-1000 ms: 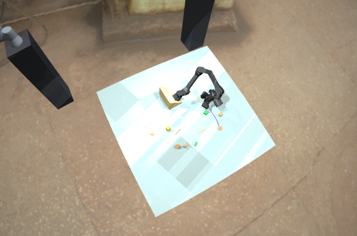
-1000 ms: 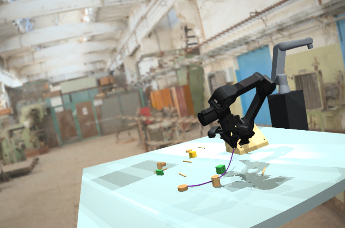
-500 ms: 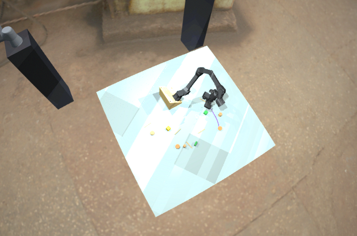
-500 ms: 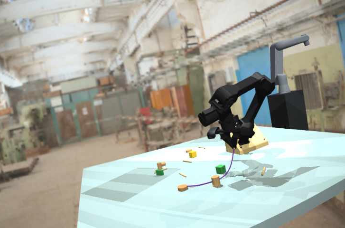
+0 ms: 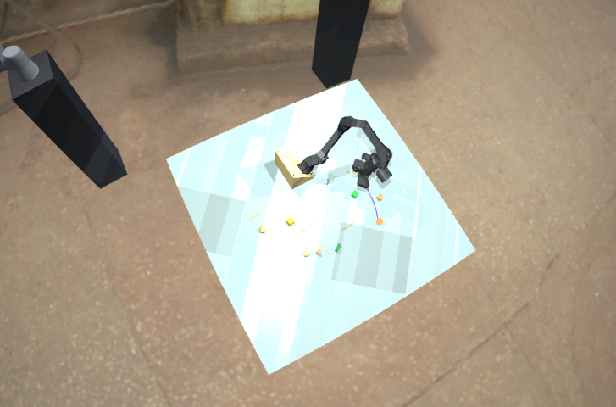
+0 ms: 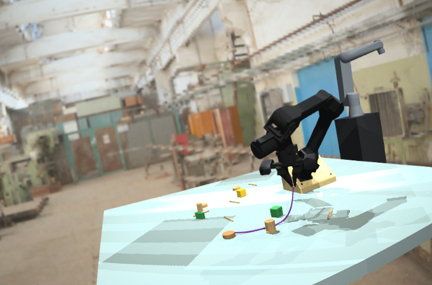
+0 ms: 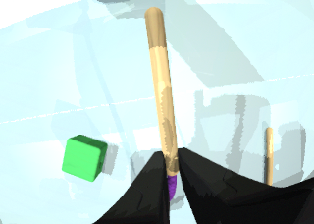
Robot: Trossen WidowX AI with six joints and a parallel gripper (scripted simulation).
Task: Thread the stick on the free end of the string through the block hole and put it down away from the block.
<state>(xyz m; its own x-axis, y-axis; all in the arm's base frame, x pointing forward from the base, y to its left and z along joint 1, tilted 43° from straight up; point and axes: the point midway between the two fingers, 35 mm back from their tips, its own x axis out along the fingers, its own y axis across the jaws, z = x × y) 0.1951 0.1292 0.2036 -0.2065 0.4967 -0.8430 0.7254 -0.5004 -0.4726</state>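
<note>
Right now my gripper tip is 6 cm short of the green cube, 4 cm to the left of it and 8 cm above it. The rest, counted from my gripper tip: thin wooden stick 1 cm behind, 1 cm to the right, 1 cm above; then round wooden button 25 cm ahead, 1 cm to the right, 9 cm below; then yellow cube 2 cm ahead, 42 cm to the right, 8 cm below.
</note>
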